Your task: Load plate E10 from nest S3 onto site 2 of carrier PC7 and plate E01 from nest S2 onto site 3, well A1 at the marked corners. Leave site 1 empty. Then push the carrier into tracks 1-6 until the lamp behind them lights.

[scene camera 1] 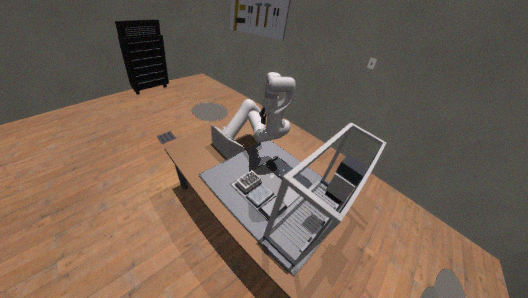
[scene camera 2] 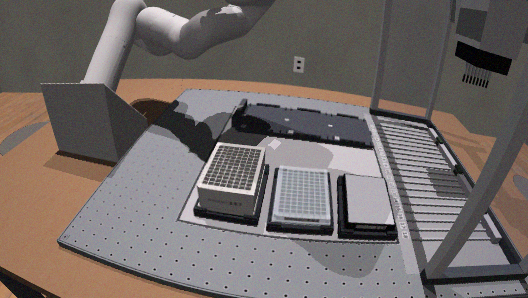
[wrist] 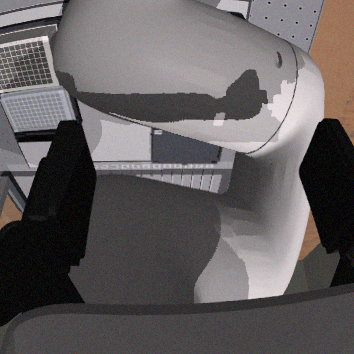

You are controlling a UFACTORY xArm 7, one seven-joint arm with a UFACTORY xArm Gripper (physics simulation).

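Places are measured from the arm's base along level axes (x left, y ahead, z down), in millimetres.
Pixels of known places: gripper, fingertip midpoint: (wrist: 202, 144); arm's base at its link origin: (scene camera 1: 227, 135) (scene camera 2: 94, 101).
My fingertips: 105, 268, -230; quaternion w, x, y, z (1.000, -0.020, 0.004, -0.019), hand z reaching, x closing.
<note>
For each thing: its top centre in the pictures, then the offset to it from my fingertips, as dx, dy, dz. Level surfaces: height alone.
- Dark carrier PC7 at its top centre: (wrist: 192, 109) (scene camera 2: 307, 115) (scene camera 1: 289, 172) +38, +223, +292
- tall pale deep-well block at its top centre: (scene camera 2: 233, 165) (wrist: 14, 66) (scene camera 1: 249, 178) -225, +112, +269
- clear low plate at its top centre: (scene camera 2: 303, 190) (wrist: 35, 112) (scene camera 1: 260, 193) -230, +222, +296
- plate with a plain grey top, top centre: (scene camera 2: 368, 198) (wrist: 49, 154) (scene camera 1: 273, 206) -235, +333, +296
- pipetting head at its top centre: (scene camera 2: 484, 49) -101, +559, +28
- perforated deck at its surface level: dz +322
- wooden table at its surface level: dz +335
Dark carrier PC7 (scene camera 1: 282, 166) (scene camera 2: 310, 123) (wrist: 185, 146) lies flat at the back of the deck, its upright end toward the arm's base, with no plate on it. In scene camera 2, a tall pale deep-well block (scene camera 2: 230, 170) sits in the left nest, a clear low plate (scene camera 2: 302, 192) in the middle nest and a plate with a plain grey top (scene camera 2: 369, 199) in the right nest. Nest labels and most plate labels are unreadable. The slatted tracks (scene camera 2: 415, 167) (scene camera 1: 295, 230) are at the right. My gripper (wrist: 202, 144) is open and empty, high above the deck near the arm's own links.
A tall frame (scene camera 1: 280, 207) (scene camera 2: 462, 225) stands around the tracks. A pipetting head (scene camera 2: 482, 64) hangs inside it above the tracks. The perforated deck (scene camera 2: 150, 200) lies on a wooden table (scene camera 2: 25, 200). The arm's white link (wrist: 175, 60) covers much of the wrist view.
</note>
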